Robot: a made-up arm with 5 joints.
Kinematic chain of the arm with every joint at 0, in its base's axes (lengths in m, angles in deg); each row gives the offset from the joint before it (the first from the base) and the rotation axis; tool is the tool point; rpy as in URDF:
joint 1: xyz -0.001 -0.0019 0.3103 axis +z
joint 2: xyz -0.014 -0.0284 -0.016 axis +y
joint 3: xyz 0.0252 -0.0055 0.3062 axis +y
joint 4: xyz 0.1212 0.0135 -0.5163 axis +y
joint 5: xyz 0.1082 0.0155 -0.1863 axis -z
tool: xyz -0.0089 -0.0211 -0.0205 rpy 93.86 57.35 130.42
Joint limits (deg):
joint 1: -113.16..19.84
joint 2: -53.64..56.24
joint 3: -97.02..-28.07
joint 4: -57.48..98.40
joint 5: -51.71..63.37
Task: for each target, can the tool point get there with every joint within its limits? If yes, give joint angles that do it. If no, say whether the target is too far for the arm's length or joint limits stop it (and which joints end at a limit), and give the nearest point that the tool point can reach.
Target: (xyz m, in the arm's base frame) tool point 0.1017 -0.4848 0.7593
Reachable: yes | joints -74.77 -30.86 -80.44 77.43 -23.74
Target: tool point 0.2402 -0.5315 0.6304
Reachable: yes | joints -64.03 -12.57 -86.54 81.15 40.82
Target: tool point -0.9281 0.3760 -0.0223
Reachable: no: joint limits stop it (at a limit: joint 2, joint 3, joint 5) | nearest point -0.1153 0.0447 -0.0587 | short by 0.879 m
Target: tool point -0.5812 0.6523 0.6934
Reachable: no: joint limits stop it (at a limit: joint 2, joint 3, joint 4, joint 5) | nearest point -0.2014 0.2241 1.1317 | short by 0.721 m
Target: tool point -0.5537 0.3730 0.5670
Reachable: no: joint limits stop it (at a limit: joint 2, joint 3, joint 4, joint 5) | nearest point -0.2510 0.1676 1.1317 | short by 0.673 m
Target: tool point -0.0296 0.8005 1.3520
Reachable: no: too far | nearest point -0.0118 0.2999 1.1317 | short by 0.547 m
